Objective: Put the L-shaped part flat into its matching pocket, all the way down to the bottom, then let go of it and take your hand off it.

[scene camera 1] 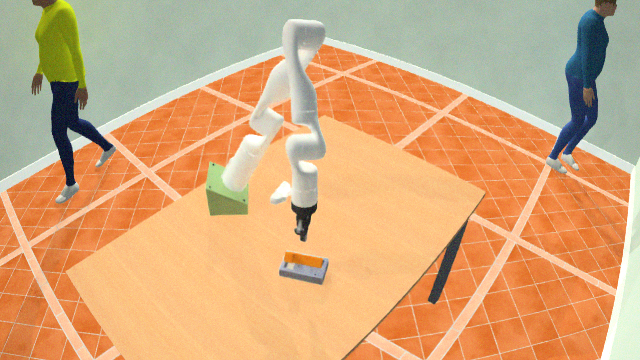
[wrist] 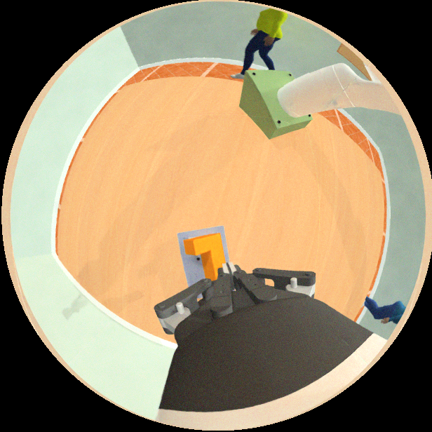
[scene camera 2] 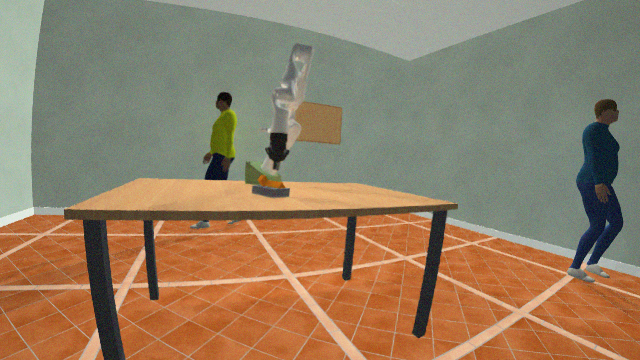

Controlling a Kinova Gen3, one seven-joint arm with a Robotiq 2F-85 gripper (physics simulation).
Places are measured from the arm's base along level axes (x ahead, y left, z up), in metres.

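Pixels of known places: gripper, fingertip midpoint: (scene camera 1: 303, 240) (scene camera 2: 276, 170); arm's base, origin of the base link: (scene camera 1: 233, 183) (scene camera 2: 267, 170).
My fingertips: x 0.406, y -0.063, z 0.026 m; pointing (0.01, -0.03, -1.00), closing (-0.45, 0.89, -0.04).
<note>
Ahead of a thing's pixels: the offset from my fingertips to its top centre. Level surfaces: height alone.
The orange L-shaped part {dy -0.025, dx +0.024, dz -0.022 m} (scene camera 1: 305, 259) (scene camera 2: 273, 183) (wrist: 215, 247) rests on the grey pocket block {dy -0.028, dx +0.027, dz -0.067 m} (scene camera 1: 302, 275) (scene camera 2: 270, 191) (wrist: 191, 272). It is not flat: it stands clearly above the block's top and looks tilted, with one side raised in the scene camera 2 view. In the wrist view its short arm points left, and the end of its long arm is hidden behind the fingers. How deep any part of it sits in the pocket cannot be told. My gripper (scene camera 1: 303, 238) (scene camera 2: 276, 167) (wrist: 227, 268) is shut and empty. It hangs above the part with a visible gap.
The block stands on the wooden table {dz -0.104 m} (scene camera 1: 175, 270) (scene camera 2: 200, 200) (wrist: 150, 175). The green wedge base (scene camera 1: 227, 202) (scene camera 2: 252, 173) (wrist: 257, 110) carries the arm at the table's far edge. A person in yellow (scene camera 1: 60, 45) (scene camera 2: 223, 135) and one in blue (scene camera 1: 589, 50) (scene camera 2: 600, 155) are beyond the table.
</note>
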